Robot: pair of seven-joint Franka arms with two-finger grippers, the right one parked.
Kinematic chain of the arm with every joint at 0, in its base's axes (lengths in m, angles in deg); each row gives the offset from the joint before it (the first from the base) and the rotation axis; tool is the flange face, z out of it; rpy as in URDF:
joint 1: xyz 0 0 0.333 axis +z
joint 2: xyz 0 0 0 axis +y
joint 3: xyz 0 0 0.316 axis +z
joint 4: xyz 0.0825 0 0 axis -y
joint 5: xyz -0.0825 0 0.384 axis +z
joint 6: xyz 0 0 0 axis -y
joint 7: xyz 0.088 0 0 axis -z
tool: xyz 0 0 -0.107 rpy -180 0 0
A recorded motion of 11 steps. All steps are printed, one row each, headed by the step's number.
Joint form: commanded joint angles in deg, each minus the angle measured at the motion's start. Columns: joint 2, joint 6, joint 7, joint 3, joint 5, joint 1, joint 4.
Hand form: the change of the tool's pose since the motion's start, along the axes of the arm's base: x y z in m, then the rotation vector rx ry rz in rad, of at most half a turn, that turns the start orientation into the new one. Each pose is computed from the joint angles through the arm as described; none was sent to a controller.
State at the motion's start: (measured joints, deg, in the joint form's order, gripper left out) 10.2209 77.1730 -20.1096 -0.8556 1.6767 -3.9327 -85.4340
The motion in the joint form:
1: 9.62 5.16 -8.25 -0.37 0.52 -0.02 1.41
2: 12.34 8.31 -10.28 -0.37 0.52 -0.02 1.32
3: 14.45 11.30 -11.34 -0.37 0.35 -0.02 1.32
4: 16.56 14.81 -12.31 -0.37 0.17 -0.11 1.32
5: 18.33 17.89 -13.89 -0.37 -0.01 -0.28 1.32
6: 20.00 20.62 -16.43 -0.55 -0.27 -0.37 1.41
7: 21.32 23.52 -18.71 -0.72 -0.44 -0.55 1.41
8: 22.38 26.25 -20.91 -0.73 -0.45 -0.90 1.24
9: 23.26 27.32 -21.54 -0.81 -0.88 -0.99 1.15
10: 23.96 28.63 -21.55 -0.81 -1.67 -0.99 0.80
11: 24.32 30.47 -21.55 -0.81 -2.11 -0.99 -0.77
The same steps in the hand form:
1: 0.0426 -0.0059 -0.0857 0.0571 0.0442 0.1247
2: 0.0549 -0.0070 -0.1138 0.0666 0.0365 0.1565
3: 0.0649 -0.0083 -0.1349 0.0661 0.0210 0.1739
4: 0.0751 -0.0107 -0.1559 0.0629 -0.0032 0.1887
5: 0.0832 -0.0138 -0.1735 0.0630 -0.0264 0.2128
6: 0.0902 -0.0178 -0.1897 0.0655 -0.0468 0.2527
7: 0.0965 -0.0226 -0.2023 0.0654 -0.0744 0.2871
8: 0.1014 -0.0275 -0.2133 0.0681 -0.1012 0.3186
9: 0.1030 -0.0302 -0.2233 0.0630 -0.1010 0.3302
10: 0.1041 -0.0315 -0.2329 0.0501 -0.1017 0.3378
11: 0.1012 -0.0319 -0.2472 0.0443 -0.0982 0.3420

